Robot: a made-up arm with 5 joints.
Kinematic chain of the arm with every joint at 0, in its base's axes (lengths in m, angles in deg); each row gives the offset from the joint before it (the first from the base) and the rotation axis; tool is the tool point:
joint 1: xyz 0 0 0.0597 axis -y
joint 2: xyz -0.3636 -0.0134 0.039 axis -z
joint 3: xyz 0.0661 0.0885 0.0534 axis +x
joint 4: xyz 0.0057 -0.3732 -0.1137 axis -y
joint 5: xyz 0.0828 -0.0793 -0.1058 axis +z
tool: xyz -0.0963 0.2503 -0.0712
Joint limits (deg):
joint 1: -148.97..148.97
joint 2: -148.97..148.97
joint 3: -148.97..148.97
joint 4: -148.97..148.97
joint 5: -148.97..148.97
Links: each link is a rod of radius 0.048 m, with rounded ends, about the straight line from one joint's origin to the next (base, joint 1, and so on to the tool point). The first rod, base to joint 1, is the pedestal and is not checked.
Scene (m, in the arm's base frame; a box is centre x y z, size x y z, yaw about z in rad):
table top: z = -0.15
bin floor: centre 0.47 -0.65 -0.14 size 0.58 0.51 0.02 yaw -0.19
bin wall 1: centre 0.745 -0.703 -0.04 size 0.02 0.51 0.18 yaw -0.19
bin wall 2: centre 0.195 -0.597 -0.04 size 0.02 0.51 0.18 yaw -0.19
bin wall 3: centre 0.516 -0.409 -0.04 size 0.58 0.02 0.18 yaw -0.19
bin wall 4: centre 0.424 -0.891 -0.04 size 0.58 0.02 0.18 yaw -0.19
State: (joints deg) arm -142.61 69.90 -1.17 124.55 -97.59
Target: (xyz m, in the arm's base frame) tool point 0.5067 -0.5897 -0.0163
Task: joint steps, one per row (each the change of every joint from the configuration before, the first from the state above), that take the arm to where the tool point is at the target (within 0.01 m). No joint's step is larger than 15 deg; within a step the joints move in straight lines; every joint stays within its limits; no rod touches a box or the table.
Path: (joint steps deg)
1: 6.36 -3.16 5.76 -7.54 -11.76
2: 6.37 -3.16 5.75 -7.53 -11.77
3: -6.36 -9.41 -6.26 -10.48 -8.18
4: -6.37 -9.41 -6.27 -10.47 -8.18
5: -6.36 -9.41 -6.26 -10.47 -8.18

